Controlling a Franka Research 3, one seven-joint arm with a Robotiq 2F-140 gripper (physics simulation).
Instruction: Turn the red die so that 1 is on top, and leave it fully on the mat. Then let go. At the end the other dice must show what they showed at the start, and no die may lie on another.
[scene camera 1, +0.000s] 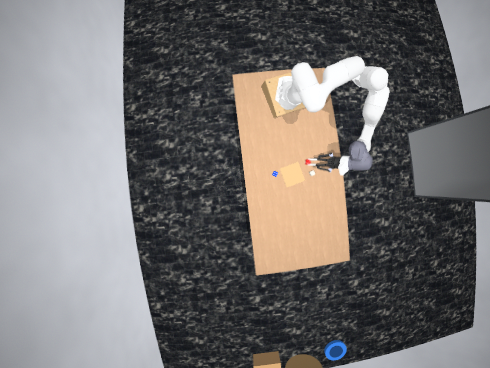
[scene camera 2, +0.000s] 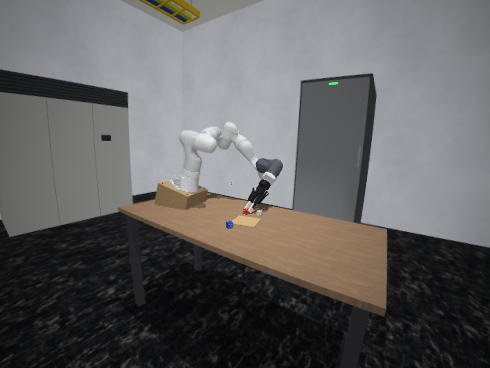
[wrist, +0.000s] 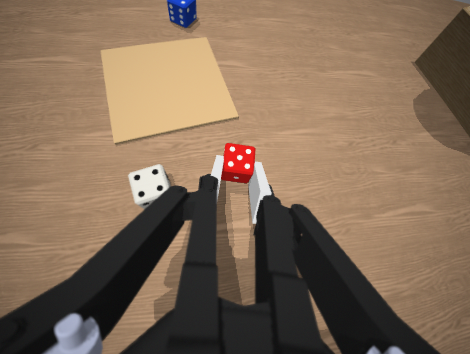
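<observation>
The red die (scene camera 1: 308, 162) (scene camera 2: 246, 211) (wrist: 239, 159) is between my fingertips, off the mat. In the wrist view its upper face shows five pips and the side facing my gripper shows one pip. My gripper (scene camera 1: 311, 162) (scene camera 2: 248, 208) (wrist: 236, 171) comes in tilted and is shut on the red die. The light tan mat (scene camera 1: 292, 174) (scene camera 2: 246, 221) (wrist: 165, 90) lies beyond the die and to its left in the wrist view. The white die (scene camera 1: 312, 173) (scene camera 2: 259, 213) (wrist: 149, 184) shows four on top and stands left of the fingers in the wrist view.
The blue die (scene camera 1: 275, 174) (scene camera 2: 229, 225) (wrist: 182, 12) stands past the far side of the mat in the wrist view; its top is partly cut off there. The wooden robot base block (scene camera 1: 270, 99) (scene camera 2: 170, 196) (wrist: 450, 70) stands on the table (scene camera 1: 300, 230) (scene camera 2: 320, 250).
</observation>
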